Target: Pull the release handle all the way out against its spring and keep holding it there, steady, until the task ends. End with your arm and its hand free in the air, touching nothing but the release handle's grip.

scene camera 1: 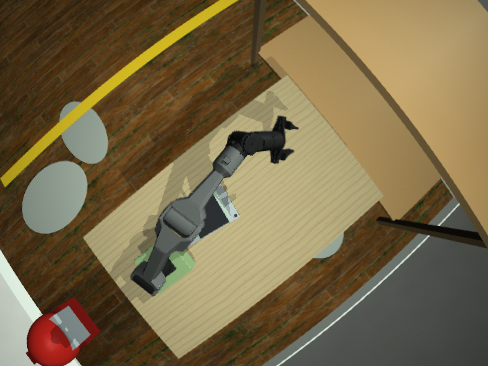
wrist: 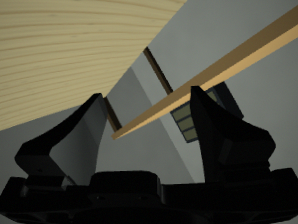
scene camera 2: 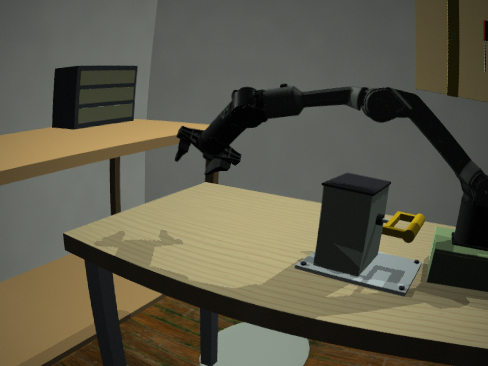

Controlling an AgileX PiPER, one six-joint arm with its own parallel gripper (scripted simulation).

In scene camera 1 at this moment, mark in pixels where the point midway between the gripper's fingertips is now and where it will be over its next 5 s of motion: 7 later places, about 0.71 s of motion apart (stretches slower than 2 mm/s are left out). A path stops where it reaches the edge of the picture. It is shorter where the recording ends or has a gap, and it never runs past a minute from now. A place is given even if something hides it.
The gripper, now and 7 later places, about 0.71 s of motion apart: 293, 139; 231, 173; 167, 233; 170, 231; 171, 230; 172, 230; 173, 229; 174, 229
